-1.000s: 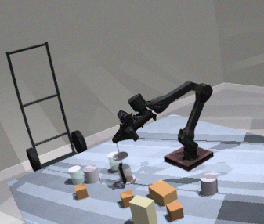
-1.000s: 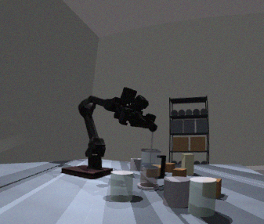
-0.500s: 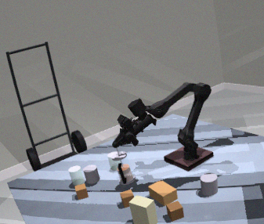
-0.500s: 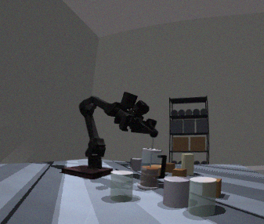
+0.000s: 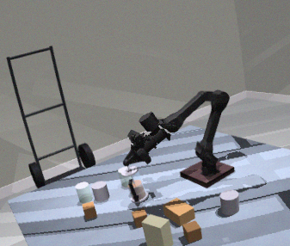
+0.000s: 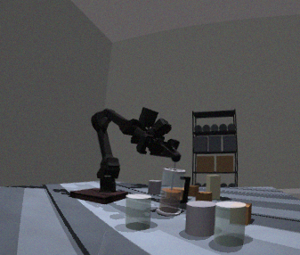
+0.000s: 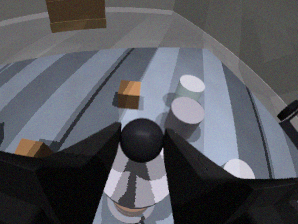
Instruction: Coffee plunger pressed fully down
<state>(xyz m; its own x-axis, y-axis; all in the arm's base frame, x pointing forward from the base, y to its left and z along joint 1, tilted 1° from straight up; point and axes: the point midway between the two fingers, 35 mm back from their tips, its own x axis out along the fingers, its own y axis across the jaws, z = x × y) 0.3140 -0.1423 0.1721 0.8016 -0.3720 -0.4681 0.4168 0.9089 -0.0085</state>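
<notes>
The coffee press lies 10 mm behind my gripper tip, 20 mm to the left of it and 90 mm below it.
</notes>
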